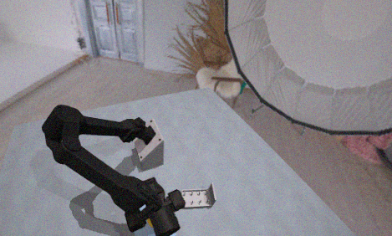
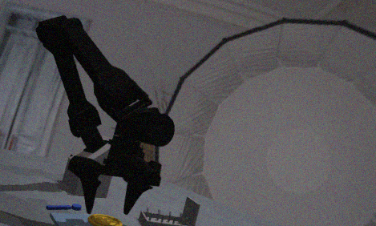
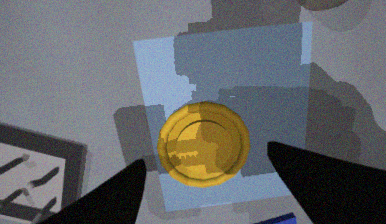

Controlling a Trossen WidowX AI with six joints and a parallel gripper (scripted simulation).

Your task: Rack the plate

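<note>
My gripper tip is 20 mm above the yellow plate. The rest, counted from my gripper tip: white cup 100 mm ahead, 110 mm to the right, 10 mm below; blue spoon 120 mm behind, 30 mm to the right, 30 mm below; light blue mat 20 mm to the right, 30 mm below.
</note>
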